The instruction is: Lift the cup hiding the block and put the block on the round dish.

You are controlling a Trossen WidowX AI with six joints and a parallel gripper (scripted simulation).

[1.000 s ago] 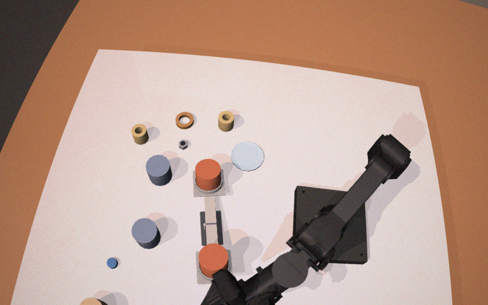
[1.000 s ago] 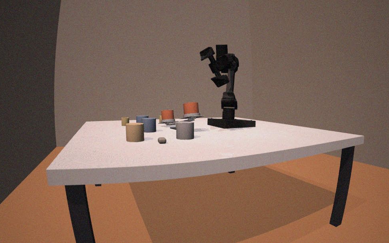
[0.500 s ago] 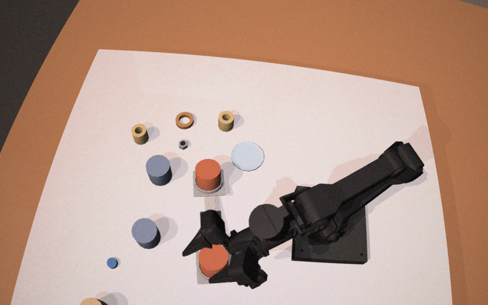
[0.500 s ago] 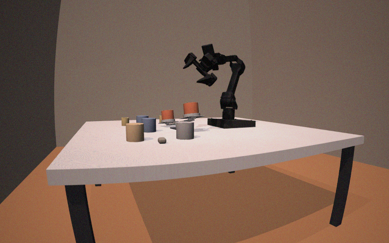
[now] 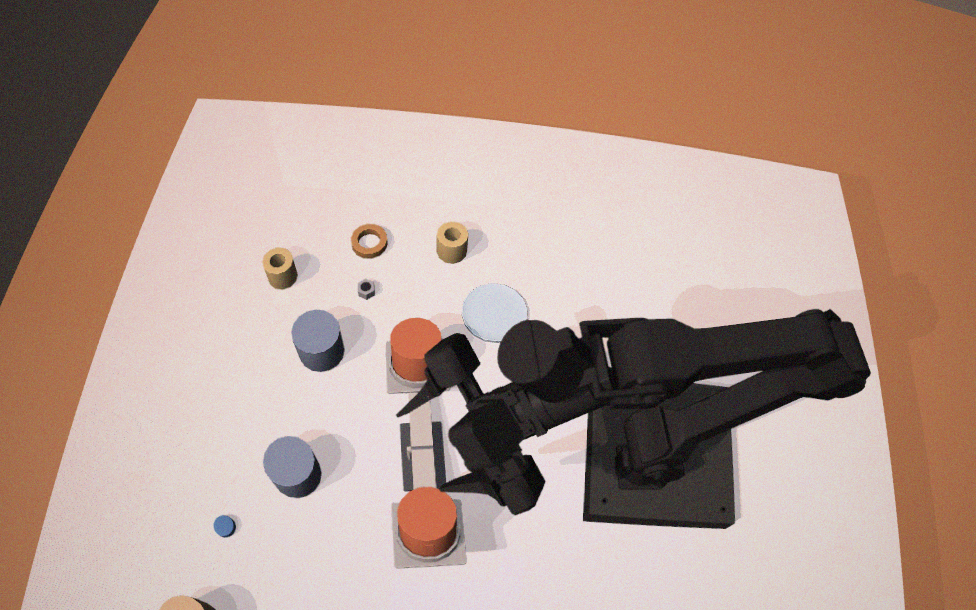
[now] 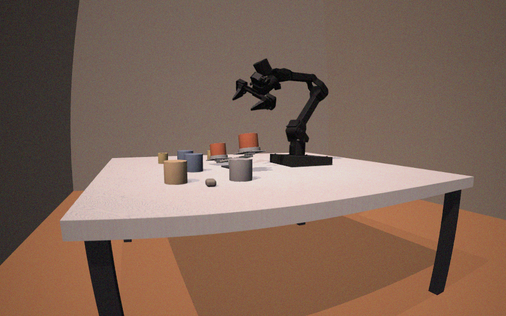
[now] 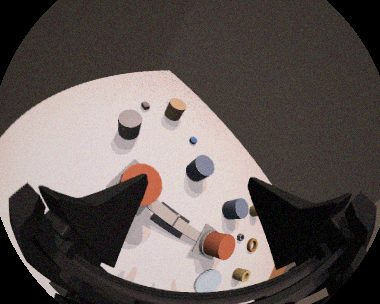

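The green block is 210 mm to the right of my gripper tip, 210 mm below it and 20 mm ahead of it. Also, from my gripper tip: balance (230 mm below, 70 mm to the right, 10 mm ahead); then blue disc (280 mm ahead, 250 mm below, 50 mm to the left); then balance beam (210 mm below, 70 mm to the right, 10 mm ahead).
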